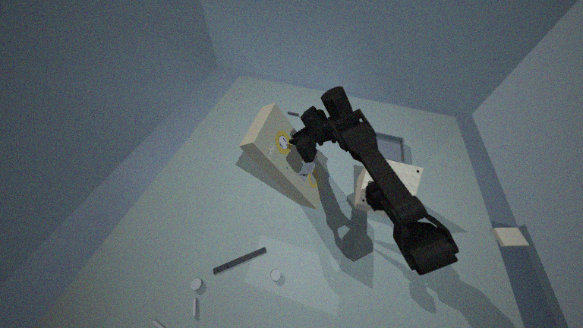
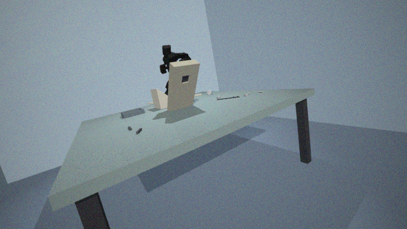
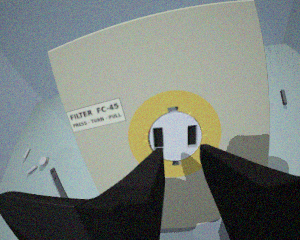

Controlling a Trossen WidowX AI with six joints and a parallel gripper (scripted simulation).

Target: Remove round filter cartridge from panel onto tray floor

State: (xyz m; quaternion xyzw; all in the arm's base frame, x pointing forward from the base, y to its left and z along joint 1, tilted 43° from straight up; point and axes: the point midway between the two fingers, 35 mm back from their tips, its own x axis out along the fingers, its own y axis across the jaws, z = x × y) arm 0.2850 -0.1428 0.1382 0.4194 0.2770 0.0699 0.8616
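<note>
The round filter cartridge lies 40 mm ahead of my gripper tip and 30 mm below it. Round my gripper tip: beige service panel 110 mm below, 10 mm behind; grey tray 390 mm behind, 270 mm to the right, 250 mm below.
</note>
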